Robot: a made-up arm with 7 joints.
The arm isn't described. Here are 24 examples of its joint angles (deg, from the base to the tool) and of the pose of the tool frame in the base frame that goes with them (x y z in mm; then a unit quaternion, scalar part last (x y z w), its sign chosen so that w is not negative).
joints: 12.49 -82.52 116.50 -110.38 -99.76 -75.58 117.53
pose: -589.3 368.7 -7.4 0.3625 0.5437 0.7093 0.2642
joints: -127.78 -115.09 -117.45 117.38 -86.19 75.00 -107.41
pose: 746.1 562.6 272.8 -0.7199 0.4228 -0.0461 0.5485
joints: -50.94 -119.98 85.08 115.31 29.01 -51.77 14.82
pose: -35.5 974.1 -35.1 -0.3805 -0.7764 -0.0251 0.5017
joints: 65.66 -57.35 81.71 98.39 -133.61 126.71 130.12
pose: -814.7 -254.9 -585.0 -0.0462 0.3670 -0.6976 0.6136
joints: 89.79 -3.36 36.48 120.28 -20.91 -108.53 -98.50
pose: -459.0 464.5 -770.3 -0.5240 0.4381 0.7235 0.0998
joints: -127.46 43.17 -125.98 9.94 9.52 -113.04 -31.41
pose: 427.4 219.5 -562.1 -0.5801 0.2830 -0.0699 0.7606
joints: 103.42 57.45 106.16 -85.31 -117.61 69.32 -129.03
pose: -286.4 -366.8 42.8 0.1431 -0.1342 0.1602 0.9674
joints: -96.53 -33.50 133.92 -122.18 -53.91 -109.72 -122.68
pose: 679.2 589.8 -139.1 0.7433 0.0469 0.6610 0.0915
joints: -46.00 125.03 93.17 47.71 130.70 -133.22 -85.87
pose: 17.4 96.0 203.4 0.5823 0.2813 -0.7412 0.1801
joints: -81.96 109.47 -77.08 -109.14 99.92 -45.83 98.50
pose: 16.7 -51.7 152.0 0.7261 0.3132 0.1325 0.5976
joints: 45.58 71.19 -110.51 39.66 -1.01 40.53 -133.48
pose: -88.3 138.1 4.0 -0.2618 -0.0339 -0.5481 0.7936
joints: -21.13 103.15 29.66 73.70 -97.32 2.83 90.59
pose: 249.5 -52.9 199.0 -0.1775 0.2920 0.8863 0.3126
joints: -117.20 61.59 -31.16 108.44 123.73 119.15 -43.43
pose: -473.3 50.1 3.6 -0.1329 -0.7535 -0.5113 0.3914
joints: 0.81 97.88 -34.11 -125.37 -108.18 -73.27 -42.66
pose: 604.3 159.3 215.9 -0.6992 0.1808 -0.5146 0.4622
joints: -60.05 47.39 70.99 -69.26 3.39 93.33 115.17
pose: 289.3 -81.6 -347.9 -0.0438 0.5493 -0.1804 0.8147
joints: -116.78 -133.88 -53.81 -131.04 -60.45 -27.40 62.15
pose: 295.2 501.5 149.8 0.4472 0.8568 0.2516 0.0515
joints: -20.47 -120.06 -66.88 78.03 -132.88 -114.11 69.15
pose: -352.2 -146.8 156.7 0.3719 -0.0536 -0.7867 0.4899
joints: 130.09 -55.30 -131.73 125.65 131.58 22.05 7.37
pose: 620.1 -696.1 -142.7 0.5242 0.3975 -0.4591 0.5970
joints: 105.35 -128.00 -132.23 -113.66 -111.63 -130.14 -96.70
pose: 301.0 -262.6 562.9 0.1361 -0.0735 0.4351 0.8870
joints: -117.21 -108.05 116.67 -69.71 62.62 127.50 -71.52
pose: 237.1 450.2 278.0 -0.4622 -0.4924 0.0163 0.7373
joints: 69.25 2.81 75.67 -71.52 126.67 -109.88 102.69
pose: -292.3 64.0 -390.4 -0.8018 0.3752 0.4503 0.1168
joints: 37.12 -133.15 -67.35 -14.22 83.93 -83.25 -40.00
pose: 190.5 11.8 100.1 0.6130 0.5565 0.5143 0.2238
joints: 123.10 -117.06 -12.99 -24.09 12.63 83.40 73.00
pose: -61.6 -426.5 -74.0 -0.5496 0.8141 -0.0187 0.1865
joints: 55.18 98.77 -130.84 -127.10 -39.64 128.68 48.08
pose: 98.3 183.4 194.7 0.4247 0.5083 0.7462 0.0665
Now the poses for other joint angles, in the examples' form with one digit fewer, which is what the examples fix.
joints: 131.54 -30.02 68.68 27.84 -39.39 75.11 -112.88
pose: 153 81 -425 -0.824 0.087 -0.519 0.211
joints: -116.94 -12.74 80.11 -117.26 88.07 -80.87 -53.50
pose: 576 168 -113 0.241 0.373 0.859 0.256
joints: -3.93 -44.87 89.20 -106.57 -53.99 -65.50 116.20
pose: -273 591 -329 0.400 0.239 0.598 0.653
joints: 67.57 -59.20 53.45 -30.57 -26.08 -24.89 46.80
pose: -513 76 -263 -0.001 0.595 0.683 0.423
